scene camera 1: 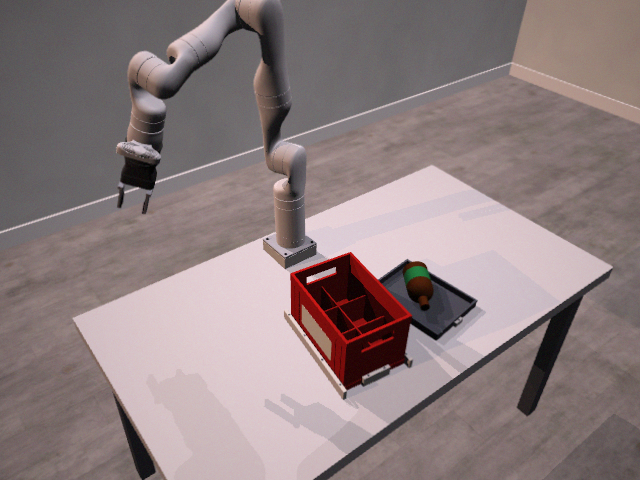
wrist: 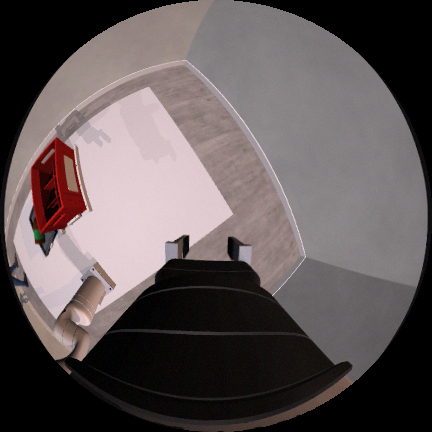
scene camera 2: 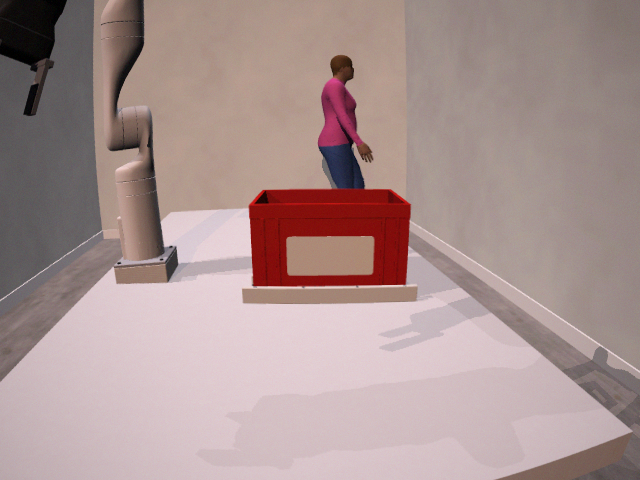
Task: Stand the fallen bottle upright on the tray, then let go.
Labels:
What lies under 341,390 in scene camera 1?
A pale strip.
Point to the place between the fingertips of the gripper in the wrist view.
At 207,243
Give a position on a brown bottle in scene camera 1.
At 417,279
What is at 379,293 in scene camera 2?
A pale strip.

